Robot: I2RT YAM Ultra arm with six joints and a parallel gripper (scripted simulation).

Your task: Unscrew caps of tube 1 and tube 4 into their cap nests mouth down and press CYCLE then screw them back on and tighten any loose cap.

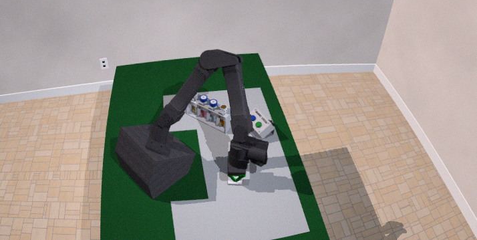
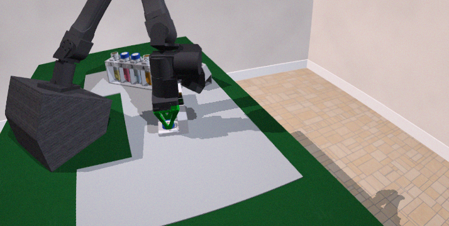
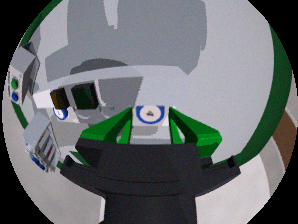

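Now: hand 290 mm to the right of the blue key, 40 mm below it and 40 mm short of it. From my hand the other things lie so: green key (250 mm to the left, 70 mm ahead, 40 mm above).
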